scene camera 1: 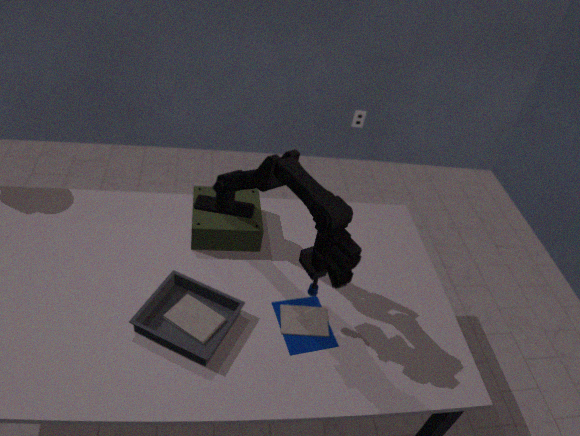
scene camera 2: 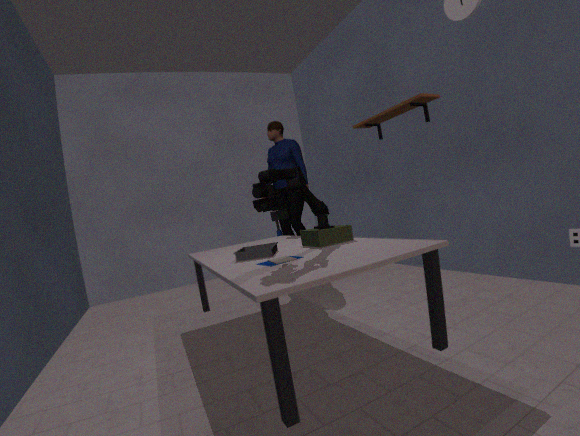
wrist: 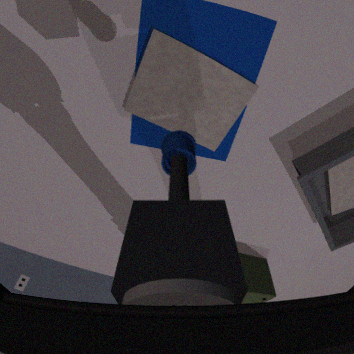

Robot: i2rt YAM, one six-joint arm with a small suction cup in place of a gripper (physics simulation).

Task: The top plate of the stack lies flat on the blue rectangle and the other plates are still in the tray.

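Pixels of known places: hand at its tool point: (scene camera 1: 312,292) (scene camera 2: 280,235) (wrist: 178,146); arm's base at its link origin: (scene camera 1: 224,207) (scene camera 2: 323,227).
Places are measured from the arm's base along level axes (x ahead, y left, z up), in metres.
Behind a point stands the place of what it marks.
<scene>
A beige plate (scene camera 1: 304,320) {x 0.351, y 0.314, z -0.089 m} (scene camera 2: 283,260) {x 0.351, y 0.361, z -0.088 m} (wrist: 190,87) {x 0.361, y 0.318, z -0.089 m} lies flat on the blue rectangle (scene camera 1: 306,345) {x 0.438, y 0.326, z -0.093 m} (scene camera 2: 265,263) {x 0.434, y 0.315, z -0.093 m} (wrist: 232,40) {x 0.433, y 0.308, z -0.093 m}, turned relative to it, with corners reaching slightly past its edges. Another beige plate (scene camera 1: 195,317) {x 0.415, y -0.004, z -0.080 m} (wrist: 343,189) {x 0.384, y -0.002, z -0.080 m} lies in the grey tray (scene camera 1: 172,350) {x 0.530, y -0.044, z -0.093 m} (scene camera 2: 256,252) {x 0.445, y 0.093, z -0.060 m} (wrist: 320,220) {x 0.324, y 0.013, z -0.044 m}; whether more plates are under it I cannot tell. My suction cup (scene camera 1: 313,289) (scene camera 2: 279,232) (wrist: 179,145) is open, with nothing on it. It hangs in the air above the table, apart from the plate on the blue rectangle.
The green base block (scene camera 1: 226,240) {x 0.111, y 0.030, z -0.046 m} (scene camera 2: 326,236) {x 0.038, y 0.136, z -0.039 m} (wrist: 259,275) {x 0.126, y -0.045, z -0.041 m} carries the arm at the back of the white table (scene camera 1: 90,300) {x 0.414, y -0.322, z -0.094 m} (scene camera 2: 390,247) {x -0.108, y 0.573, z -0.094 m}. The tray's raised walls stand to the left of the blue rectangle in scene camera 1. A person (scene camera 2: 285,155) stands behind the table.
</scene>
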